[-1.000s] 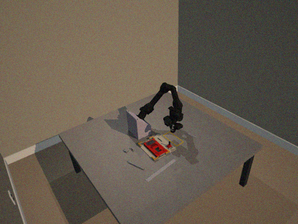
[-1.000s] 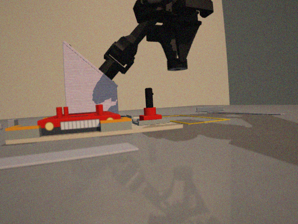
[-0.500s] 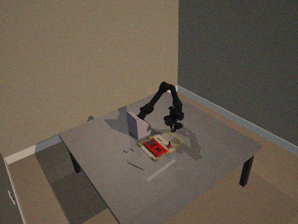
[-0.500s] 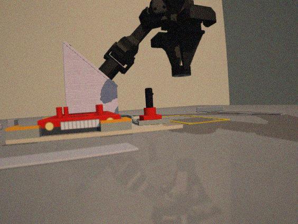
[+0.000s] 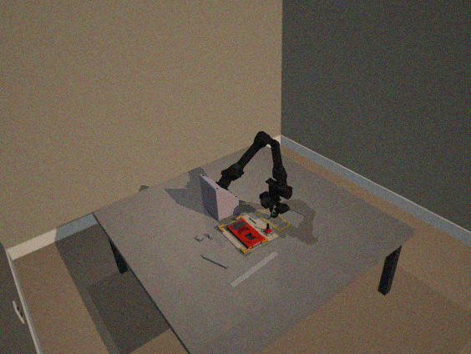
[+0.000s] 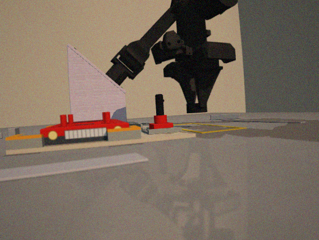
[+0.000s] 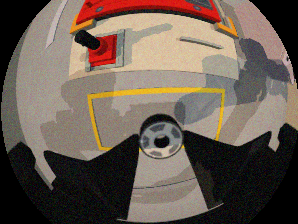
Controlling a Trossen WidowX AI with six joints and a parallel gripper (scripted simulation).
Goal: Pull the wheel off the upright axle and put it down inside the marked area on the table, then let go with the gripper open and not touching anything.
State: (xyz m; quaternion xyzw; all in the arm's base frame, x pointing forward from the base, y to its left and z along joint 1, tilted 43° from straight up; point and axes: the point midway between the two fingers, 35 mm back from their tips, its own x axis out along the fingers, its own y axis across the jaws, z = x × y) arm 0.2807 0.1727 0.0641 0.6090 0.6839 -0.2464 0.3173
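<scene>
The black wheel is right at my gripper tip. Round my gripper tip: black upright axle 8 cm to the right, 7 cm ahead.
</scene>
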